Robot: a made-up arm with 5 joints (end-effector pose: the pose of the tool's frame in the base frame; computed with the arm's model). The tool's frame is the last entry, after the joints.
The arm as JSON. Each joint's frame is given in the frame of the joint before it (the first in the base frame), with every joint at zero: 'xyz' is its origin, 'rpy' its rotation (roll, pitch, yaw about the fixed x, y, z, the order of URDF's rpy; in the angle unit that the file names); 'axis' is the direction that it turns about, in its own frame. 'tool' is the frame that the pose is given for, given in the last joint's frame.
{
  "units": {
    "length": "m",
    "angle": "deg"
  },
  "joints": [
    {
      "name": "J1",
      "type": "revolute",
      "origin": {
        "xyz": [
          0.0,
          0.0,
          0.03
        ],
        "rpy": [
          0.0,
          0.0,
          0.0
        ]
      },
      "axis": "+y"
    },
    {
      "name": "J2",
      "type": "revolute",
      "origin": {
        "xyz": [
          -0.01,
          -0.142,
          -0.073
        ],
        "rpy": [
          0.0,
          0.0,
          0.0
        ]
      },
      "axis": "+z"
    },
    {
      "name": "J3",
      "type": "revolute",
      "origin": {
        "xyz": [
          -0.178,
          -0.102,
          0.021
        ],
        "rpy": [
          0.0,
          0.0,
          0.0
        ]
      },
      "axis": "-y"
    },
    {
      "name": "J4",
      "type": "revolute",
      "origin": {
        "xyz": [
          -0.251,
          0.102,
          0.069
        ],
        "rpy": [
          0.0,
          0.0,
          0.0
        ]
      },
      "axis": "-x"
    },
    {
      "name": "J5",
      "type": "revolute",
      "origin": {
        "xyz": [
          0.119,
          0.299,
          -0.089
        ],
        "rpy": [
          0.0,
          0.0,
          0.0
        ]
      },
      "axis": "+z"
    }
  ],
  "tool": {
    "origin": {
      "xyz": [
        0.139,
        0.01,
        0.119
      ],
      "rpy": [
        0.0,
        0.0,
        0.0
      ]
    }
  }
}
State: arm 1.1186 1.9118 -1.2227 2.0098 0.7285
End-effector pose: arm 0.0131 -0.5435 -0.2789 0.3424 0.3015 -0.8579 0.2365
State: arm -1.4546 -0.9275 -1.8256 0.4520 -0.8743
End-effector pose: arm 0.0257 0.1014 0.0748 0.1504 0.2401 -0.3442 0.8951
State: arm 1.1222 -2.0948 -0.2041 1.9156 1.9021
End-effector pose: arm -0.2701 0.2887 -0.2163 0.3457 0.9137 -0.1843 0.1081
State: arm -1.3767 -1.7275 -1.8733 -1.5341 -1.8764
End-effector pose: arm -0.0439 -0.2309 -0.0106 -0.4658 -0.8781 -0.0113 0.1089
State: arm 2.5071 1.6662 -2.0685 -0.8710 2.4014
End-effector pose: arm 0.1961 0.1092 0.2027 -0.6980 -0.3142 0.2774 0.5806
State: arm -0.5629 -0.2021 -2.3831 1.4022 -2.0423
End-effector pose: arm -0.1648 -0.0634 0.0968 -0.6829 0.0465 -0.1923 0.7032
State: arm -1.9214 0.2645 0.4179 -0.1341 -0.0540
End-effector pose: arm 0.0321 0.0830 -0.2850 -0.0395 -0.9055 0.1466 0.3963
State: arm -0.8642 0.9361 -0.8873 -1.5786 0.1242
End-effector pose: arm -0.0863 -0.0557 0.2273 0.4019 0.1878 0.2501 0.8606
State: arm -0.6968 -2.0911 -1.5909 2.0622 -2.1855
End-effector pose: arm -0.0396 0.1277 0.1978 -0.3641 0.2076 -0.8053 0.4193
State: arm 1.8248 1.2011 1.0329 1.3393 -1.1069
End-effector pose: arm -0.1195 -0.2328 0.1856 -0.1339 0.1522 -0.2749 0.9399
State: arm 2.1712 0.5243 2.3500 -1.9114 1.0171
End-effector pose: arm -0.1669 -0.5169 0.5319 0.6972 -0.5998 0.1692 0.3543
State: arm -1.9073 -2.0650 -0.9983 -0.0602 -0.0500
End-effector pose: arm -0.1006 -0.2176 0.3017 0.8715 -0.2063 -0.1051 0.4323
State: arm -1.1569 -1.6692 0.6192 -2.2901 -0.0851
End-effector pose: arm -0.2380 0.2082 -0.0782 0.5035 -0.8451 0.1794 0.0033
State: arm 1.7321 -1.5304 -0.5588 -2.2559 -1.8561
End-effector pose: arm 0.2039 0.0743 0.1438 -0.2546 0.0600 0.8834 0.3889
